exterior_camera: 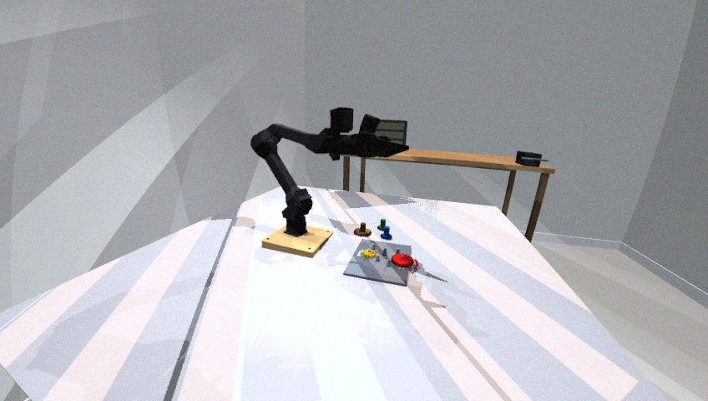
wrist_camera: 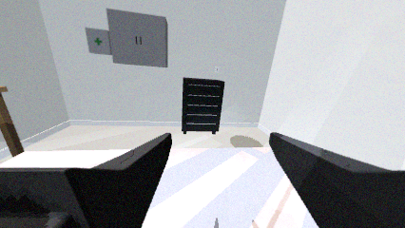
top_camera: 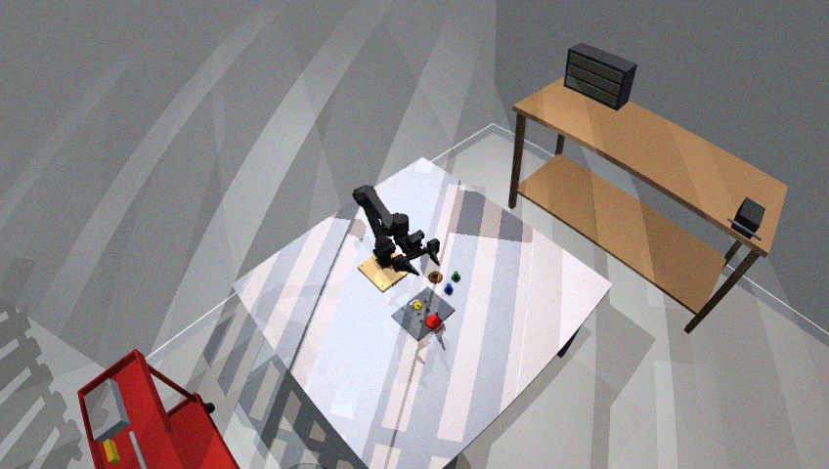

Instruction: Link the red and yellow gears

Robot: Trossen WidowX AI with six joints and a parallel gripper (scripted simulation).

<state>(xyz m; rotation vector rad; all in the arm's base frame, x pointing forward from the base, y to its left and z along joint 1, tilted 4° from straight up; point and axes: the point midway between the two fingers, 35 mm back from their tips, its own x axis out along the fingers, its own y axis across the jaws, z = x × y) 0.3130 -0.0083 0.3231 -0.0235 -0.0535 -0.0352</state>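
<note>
Right now my gripper tip is 320 mm above the blue gear, 130 mm to the right of it and 70 mm past it. Also, from my gripper tip: red arrow 320 mm below, 60 mm ahead, 10 mm to the right; yellow gear 320 mm below, 80 mm behind, 20 mm to the right; red gear 320 mm below, 30 mm ahead, 20 mm to the right.
</note>
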